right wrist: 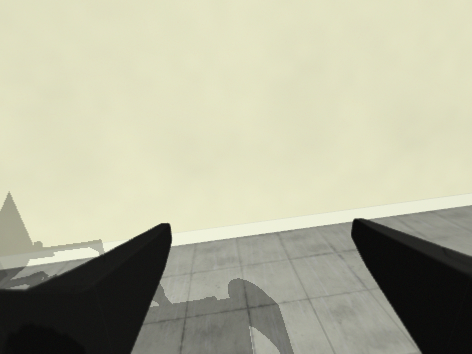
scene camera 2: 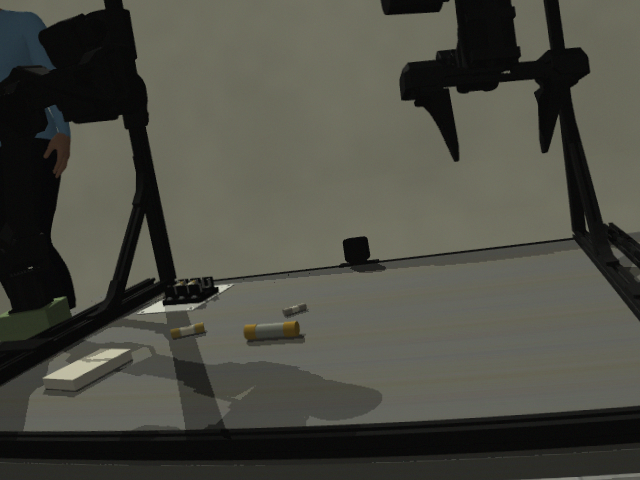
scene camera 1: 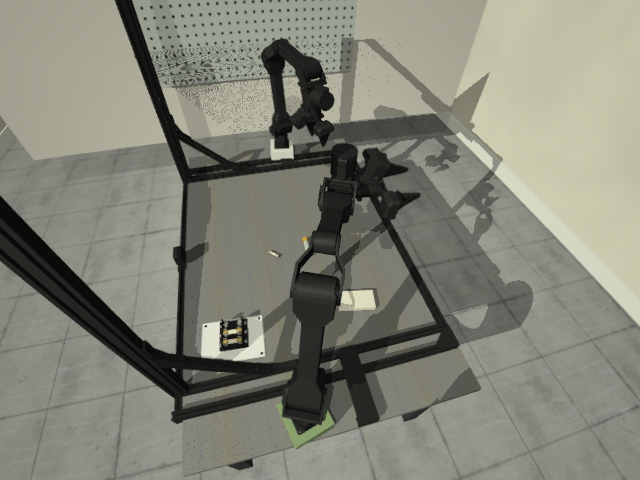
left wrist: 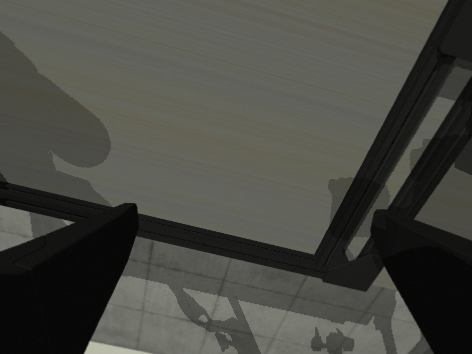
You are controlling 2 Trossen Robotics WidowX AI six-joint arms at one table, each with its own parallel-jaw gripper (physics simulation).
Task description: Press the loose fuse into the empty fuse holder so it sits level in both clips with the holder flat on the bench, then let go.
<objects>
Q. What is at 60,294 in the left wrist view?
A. The left gripper.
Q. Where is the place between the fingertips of the left gripper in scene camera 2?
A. At 501,157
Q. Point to a pale flat block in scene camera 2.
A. At 74,376
</objects>
